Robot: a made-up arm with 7 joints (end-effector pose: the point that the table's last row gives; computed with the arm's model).
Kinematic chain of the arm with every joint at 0, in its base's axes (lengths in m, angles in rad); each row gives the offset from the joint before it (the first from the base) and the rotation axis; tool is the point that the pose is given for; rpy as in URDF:
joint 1: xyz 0 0 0.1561 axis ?
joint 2: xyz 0 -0.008 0.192 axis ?
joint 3: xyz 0 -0.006 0.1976 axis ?
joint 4: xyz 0 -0.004 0.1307 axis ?
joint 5: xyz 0 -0.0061 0.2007 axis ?
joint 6: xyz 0 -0.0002 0.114 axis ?
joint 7: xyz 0 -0.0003 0.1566 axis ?
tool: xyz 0 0 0 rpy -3.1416 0 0
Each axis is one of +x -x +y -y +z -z.
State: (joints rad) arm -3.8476 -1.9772 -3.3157 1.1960 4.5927 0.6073 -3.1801
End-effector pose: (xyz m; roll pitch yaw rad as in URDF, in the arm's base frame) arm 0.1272 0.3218 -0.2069 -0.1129 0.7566 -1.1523
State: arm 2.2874 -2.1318 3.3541 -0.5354 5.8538 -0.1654 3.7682
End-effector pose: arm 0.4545 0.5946 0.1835 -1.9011 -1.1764 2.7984
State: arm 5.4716 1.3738 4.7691 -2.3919 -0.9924 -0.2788 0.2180
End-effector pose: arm 0.2145 -0.2334 0.3138 -1.0116 -0.8424 -0.5582
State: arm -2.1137 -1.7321 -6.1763 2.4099 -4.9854 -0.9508 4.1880
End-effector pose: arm -0.0058 -0.1185 0.6434 2.9577 0.8215 -3.0930
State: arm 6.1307 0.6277 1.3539 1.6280 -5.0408 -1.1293 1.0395
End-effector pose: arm 0.4224 -0.3013 0.5140 0.9928 -0.9201 -1.2063
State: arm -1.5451 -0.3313 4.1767 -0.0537 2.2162 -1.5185 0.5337
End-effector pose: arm -0.0016 -0.3438 0.9233 -1.1608 -0.9171 -0.4676
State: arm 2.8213 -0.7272 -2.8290 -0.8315 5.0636 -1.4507 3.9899
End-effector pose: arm 0.1149 -0.0124 0.9423 1.9946 0.8740 -3.1011
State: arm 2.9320 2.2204 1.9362 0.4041 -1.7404 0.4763 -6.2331
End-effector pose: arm -0.6262 0.0635 -0.1031 0.4716 0.5279 0.2805
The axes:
joint 1: -z
joint 2: +y
joint 3: -z
joint 4: +y
joint 5: -z
joint 6: +y
joint 7: -z

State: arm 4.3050 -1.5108 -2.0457 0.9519 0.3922 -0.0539 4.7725
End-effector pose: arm -0.0553 -0.6959 0.2181 0.2530 1.2129 1.4269
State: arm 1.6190 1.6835 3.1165 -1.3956 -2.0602 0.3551 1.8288
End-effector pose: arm -0.0565 -0.3275 -0.1518 -0.3048 0.0343 -1.8670
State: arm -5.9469 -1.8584 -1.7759 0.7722 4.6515 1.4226 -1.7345
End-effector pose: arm -0.4117 0.3357 0.0041 0.1954 0.0328 -2.8802
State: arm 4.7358 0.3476 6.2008 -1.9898 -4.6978 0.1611 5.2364
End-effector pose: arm 0.0761 -0.3540 0.6209 -1.4227 -1.0113 0.0877
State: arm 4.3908 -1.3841 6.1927 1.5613 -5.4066 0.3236 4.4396
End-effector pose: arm 0.0858 -0.1922 0.8619 -2.7363 0.0900 2.8550
